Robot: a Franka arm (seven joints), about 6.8 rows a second.
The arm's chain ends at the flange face. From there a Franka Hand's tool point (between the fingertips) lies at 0.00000 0.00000 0.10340 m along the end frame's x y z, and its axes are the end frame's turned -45 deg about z.
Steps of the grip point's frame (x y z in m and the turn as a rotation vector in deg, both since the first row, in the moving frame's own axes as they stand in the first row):
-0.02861, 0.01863, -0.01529, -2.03, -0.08, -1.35
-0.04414, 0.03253, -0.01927, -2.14, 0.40, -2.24
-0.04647, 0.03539, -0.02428, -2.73, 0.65, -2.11
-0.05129, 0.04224, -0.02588, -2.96, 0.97, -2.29
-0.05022, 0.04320, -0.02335, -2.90, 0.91, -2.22
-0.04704, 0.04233, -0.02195, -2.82, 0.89, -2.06
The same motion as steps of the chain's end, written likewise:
-0.00958, 0.03074, -0.01523, -1.49, 1.38, -1.35
-0.01149, 0.05206, -0.01920, -1.23, 1.80, -2.24
-0.01219, 0.05531, -0.02416, -1.47, 2.39, -2.11
-0.01146, 0.06370, -0.02573, -1.41, 2.78, -2.29
-0.00987, 0.06361, -0.02320, -1.41, 2.69, -2.22
-0.00811, 0.06082, -0.02181, -1.36, 2.62, -2.06

